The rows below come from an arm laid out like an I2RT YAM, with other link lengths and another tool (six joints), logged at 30 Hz.
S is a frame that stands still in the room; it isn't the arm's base.
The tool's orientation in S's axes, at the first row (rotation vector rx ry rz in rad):
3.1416, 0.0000, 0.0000
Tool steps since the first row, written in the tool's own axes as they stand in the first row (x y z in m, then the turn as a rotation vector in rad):
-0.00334, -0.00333, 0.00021, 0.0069, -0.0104, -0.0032
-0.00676, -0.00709, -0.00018, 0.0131, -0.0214, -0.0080
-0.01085, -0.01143, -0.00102, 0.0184, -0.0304, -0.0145
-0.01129, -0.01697, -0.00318, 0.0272, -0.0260, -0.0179
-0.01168, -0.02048, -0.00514, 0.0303, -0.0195, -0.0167
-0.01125, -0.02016, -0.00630, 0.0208, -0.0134, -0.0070
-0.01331, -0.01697, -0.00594, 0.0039, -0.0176, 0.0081
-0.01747, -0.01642, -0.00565, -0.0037, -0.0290, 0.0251
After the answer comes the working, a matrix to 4 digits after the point.
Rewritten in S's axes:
-0.00334, 0.00333, -0.00021, 0.0069, 0.0104, 0.0032
-0.00676, 0.00709, 0.00018, 0.0131, 0.0214, 0.0080
-0.01085, 0.01143, 0.00102, 0.0184, 0.0304, 0.0145
-0.01129, 0.01697, 0.00318, 0.0272, 0.0260, 0.0179
-0.01168, 0.02048, 0.00514, 0.0303, 0.0195, 0.0167
-0.01125, 0.02016, 0.00630, 0.0208, 0.0134, 0.0070
-0.01331, 0.01697, 0.00594, 0.0039, 0.0176, -0.0081
-0.01747, 0.01642, 0.00565, -0.0037, 0.0290, -0.0251

The tool's axes in the first row as the columns of a matrix, in S's axes (rounded; the answer above uses it unrounded):
1.0000, 0.0000, 0.0000
0.0000, -1.0000, 0.0000
0.0000, 0.0000, -1.0000

